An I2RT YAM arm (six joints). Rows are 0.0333 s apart.
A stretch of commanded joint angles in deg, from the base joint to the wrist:
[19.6 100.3 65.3 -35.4 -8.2 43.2]
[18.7 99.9 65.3 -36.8 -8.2 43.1]
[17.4 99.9 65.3 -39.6 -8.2 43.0]
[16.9 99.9 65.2 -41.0 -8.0 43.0]
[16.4 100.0 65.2 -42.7 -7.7 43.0]
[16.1 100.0 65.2 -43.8 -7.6 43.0]
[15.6 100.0 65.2 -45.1 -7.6 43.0]
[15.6 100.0 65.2 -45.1 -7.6 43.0]
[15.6 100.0 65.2 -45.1 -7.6 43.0]
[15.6 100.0 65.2 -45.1 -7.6 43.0]
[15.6 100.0 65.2 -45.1 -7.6 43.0]
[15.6 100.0 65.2 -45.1 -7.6 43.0]
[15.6 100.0 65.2 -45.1 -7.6 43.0]
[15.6 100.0 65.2 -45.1 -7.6 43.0]
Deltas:
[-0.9 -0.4 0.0 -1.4 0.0 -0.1]
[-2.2 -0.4 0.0 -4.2 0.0 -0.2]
[-2.7 -0.4 -0.1 -5.6 0.2 -0.2]
[-3.2 -0.3 -0.1 -7.3 0.5 -0.2]
[-3.5 -0.3 -0.1 -8.4 0.6 -0.2]
[-4.0 -0.3 -0.1 -9.7 0.6 -0.2]
[-4.0 -0.3 -0.1 -9.7 0.6 -0.2]
[-4.0 -0.3 -0.1 -9.7 0.6 -0.2]
[-4.0 -0.3 -0.1 -9.7 0.6 -0.2]
[-4.0 -0.3 -0.1 -9.7 0.6 -0.2]
[-4.0 -0.3 -0.1 -9.7 0.6 -0.2]
[-4.0 -0.3 -0.1 -9.7 0.6 -0.2]
[-4.0 -0.3 -0.1 -9.7 0.6 -0.2]

